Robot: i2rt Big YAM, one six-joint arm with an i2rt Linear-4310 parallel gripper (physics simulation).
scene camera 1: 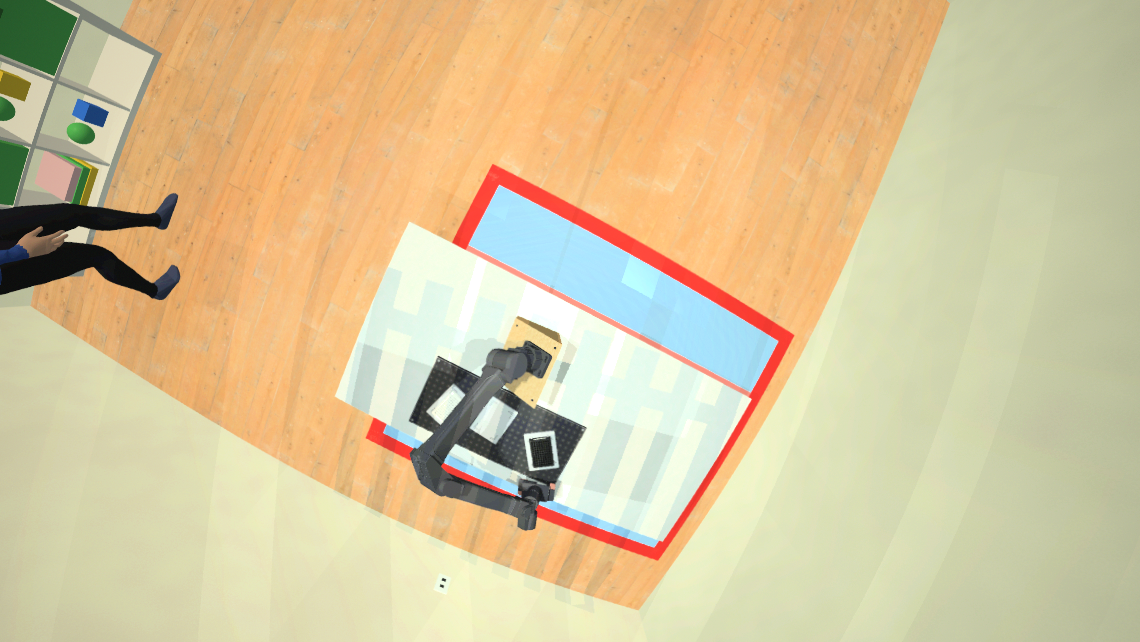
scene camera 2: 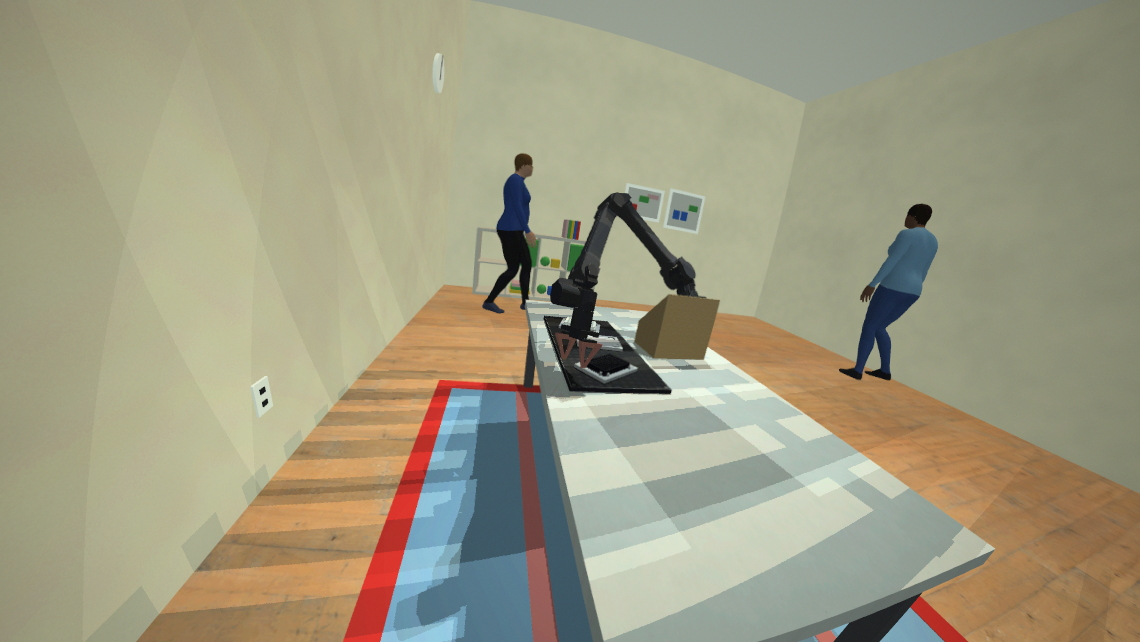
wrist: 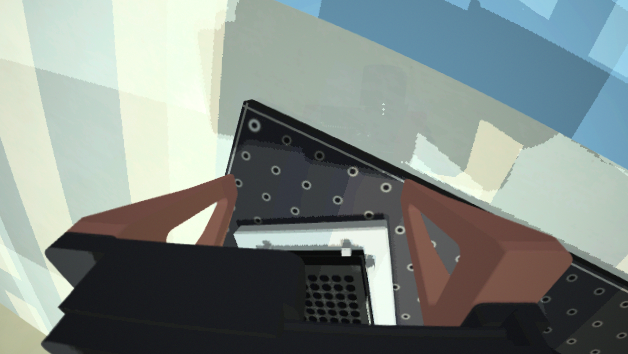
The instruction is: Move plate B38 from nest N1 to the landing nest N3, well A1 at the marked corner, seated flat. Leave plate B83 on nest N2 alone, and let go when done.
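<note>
A black plate with rows of wells point(scene camera 1: 542, 450) point(scene camera 2: 610, 365) point(wrist: 330, 300) sits in a white nest point(scene camera 1: 556, 458) point(wrist: 382, 280) at one end of the black perforated board point(scene camera 1: 572, 434) point(scene camera 2: 638, 385) point(wrist: 260, 150). Its label is not readable. My gripper point(scene camera 1: 550, 487) point(scene camera 2: 575, 362) point(wrist: 317, 186) is open and empty, pointing down beside this nest at the board's outer long edge. In the wrist view its body hides part of the plate. Two more white nests, a middle one point(scene camera 1: 494, 420) and a far one point(scene camera 1: 448, 405), lie along the board; whether they hold plates is unclear.
My arm point(scene camera 1: 470, 410) point(scene camera 2: 598, 239) arches over the board, across the other nests. A wooden block point(scene camera 1: 522, 388) point(scene camera 2: 678, 328) stands on the table point(scene camera 1: 638, 398) point(scene camera 2: 717, 478) beside the board at my base. The table's edge runs close along the board's outer side. Two people stand away from the table.
</note>
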